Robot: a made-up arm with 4 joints.
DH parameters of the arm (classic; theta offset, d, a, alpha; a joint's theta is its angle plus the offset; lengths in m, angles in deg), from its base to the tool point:
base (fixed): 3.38 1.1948 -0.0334 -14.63
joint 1: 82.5 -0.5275 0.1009 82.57
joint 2: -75 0.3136 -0.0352 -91.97
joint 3: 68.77 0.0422 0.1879 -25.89
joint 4: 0 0.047 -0.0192 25.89
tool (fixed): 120.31 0.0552 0 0
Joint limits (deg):
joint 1: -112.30..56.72
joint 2: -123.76..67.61
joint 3: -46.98..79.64
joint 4: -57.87..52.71
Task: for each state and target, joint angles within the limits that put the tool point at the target. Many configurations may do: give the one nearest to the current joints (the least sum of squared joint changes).
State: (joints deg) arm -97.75 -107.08 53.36 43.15
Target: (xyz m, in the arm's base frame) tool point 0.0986 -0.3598 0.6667
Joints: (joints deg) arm -112.30 -69.28 15.20 30.26
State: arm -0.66 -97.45 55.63 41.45
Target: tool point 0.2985 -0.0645 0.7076
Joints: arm -48.40 -55.78 50.25 40.10
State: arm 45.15 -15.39 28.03 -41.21
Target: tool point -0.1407 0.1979 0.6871
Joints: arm 56.52 -45.67 52.72 -41.87
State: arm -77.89 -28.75 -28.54 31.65
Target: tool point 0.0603 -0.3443 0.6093
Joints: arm -98.57 -74.18 -12.05 40.80
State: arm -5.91 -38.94 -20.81 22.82
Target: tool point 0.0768 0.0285 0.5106
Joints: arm 28.49 -61.16 -18.74 36.16
